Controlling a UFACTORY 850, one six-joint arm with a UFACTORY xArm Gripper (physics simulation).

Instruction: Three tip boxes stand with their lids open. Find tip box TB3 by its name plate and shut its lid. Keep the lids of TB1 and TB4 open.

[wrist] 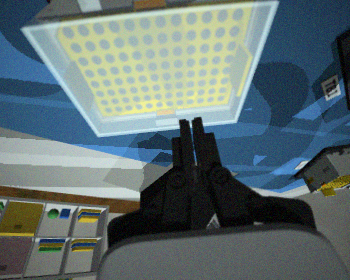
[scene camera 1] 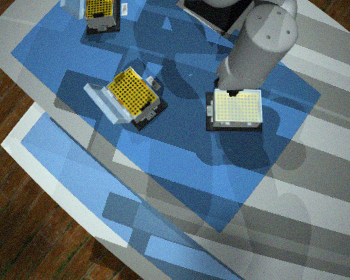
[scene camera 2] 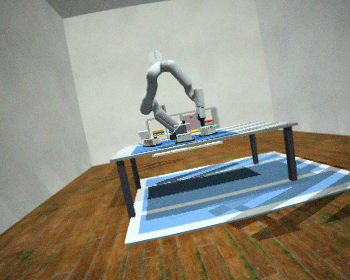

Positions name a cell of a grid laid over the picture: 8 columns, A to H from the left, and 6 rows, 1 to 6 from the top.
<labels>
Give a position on a clear lid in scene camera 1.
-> At C3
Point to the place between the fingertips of my gripper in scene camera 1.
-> F2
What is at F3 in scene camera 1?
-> A clear lid.
</labels>
